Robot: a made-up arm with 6 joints. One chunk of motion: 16 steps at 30 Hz.
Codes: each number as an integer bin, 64 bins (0 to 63) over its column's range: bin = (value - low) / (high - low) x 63, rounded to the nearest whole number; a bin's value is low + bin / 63 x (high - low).
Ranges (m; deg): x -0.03..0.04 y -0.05..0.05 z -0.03..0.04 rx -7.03..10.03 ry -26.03..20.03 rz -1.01..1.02
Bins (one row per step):
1: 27 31 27 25 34 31
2: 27 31 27 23 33 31
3: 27 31 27 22 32 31
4: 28 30 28 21 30 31
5: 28 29 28 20 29 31
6: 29 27 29 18 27 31
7: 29 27 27 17 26 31
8: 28 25 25 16 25 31
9: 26 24 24 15 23 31
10: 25 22 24 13 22 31
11: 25 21 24 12 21 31
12: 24 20 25 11 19 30
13: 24 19 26 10 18 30
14: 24 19 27 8 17 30
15: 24 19 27 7 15 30
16: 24 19 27 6 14 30
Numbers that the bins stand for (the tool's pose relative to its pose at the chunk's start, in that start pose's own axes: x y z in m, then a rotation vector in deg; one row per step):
1: 0.0000 -0.0008 0.0000 -0.26 -1.17 -0.01
2: 0.0000 -0.0008 0.0000 -0.80 -1.90 -0.01
3: 0.0000 -0.0008 0.0000 -1.07 -2.63 -0.01
4: 0.0011 -0.0024 0.0011 -1.34 -4.10 -0.01
5: 0.0011 -0.0040 0.0011 -1.61 -4.83 -0.01
6: 0.0022 -0.0071 0.0022 -2.16 -6.29 -0.01
7: 0.0022 -0.0071 0.0000 -2.43 -7.02 -0.01
8: 0.0011 -0.0103 -0.0022 -2.70 -7.75 -0.01
9: -0.0011 -0.0119 -0.0033 -2.97 -9.21 -0.01
10: -0.0022 -0.0151 -0.0033 -3.51 -9.95 -0.01
11: -0.0022 -0.0167 -0.0033 -3.78 -10.68 -0.01
12: -0.0033 -0.0183 -0.0022 -4.05 -12.14 -0.04
13: -0.0033 -0.0198 -0.0011 -4.32 -12.87 -0.04
14: -0.0033 -0.0198 0.0000 -4.86 -13.60 -0.04
15: -0.0033 -0.0198 0.0000 -5.13 -15.06 -0.04
16: -0.0033 -0.0198 0.0000 -5.41 -15.79 -0.04

